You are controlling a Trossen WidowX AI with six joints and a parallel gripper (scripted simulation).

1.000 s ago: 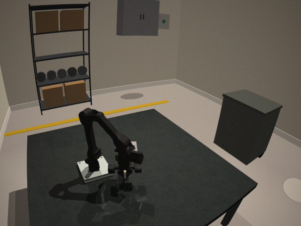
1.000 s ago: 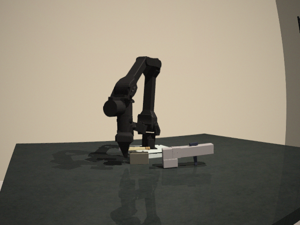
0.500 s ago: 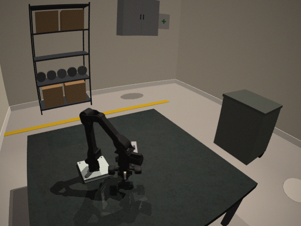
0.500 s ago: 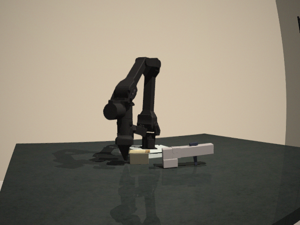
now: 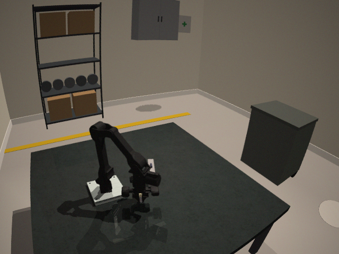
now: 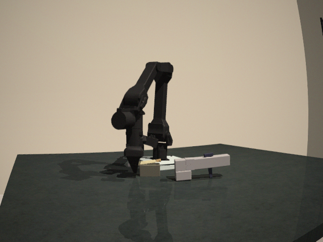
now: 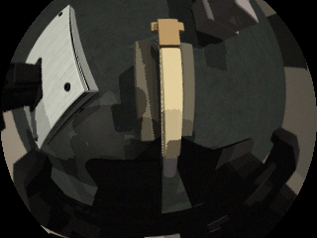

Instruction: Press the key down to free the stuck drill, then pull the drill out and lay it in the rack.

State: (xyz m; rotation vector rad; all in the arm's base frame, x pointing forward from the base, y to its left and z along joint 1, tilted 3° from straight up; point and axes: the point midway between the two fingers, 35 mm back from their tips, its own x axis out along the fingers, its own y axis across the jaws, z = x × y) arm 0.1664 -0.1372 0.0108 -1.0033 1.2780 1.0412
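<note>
Right now the drill is 4 cm to the left of my gripper tip, 4 cm above it and 1 cm ahead of it. From my gripper tip the other things lie so: rack: 5 cm to the left, 1 cm ahead, 1 cm above; housing: 19 cm to the left, 12 cm ahead, 4 cm above; dark blue key: 22 cm to the left, 13 cm ahead, 4 cm above.
</note>
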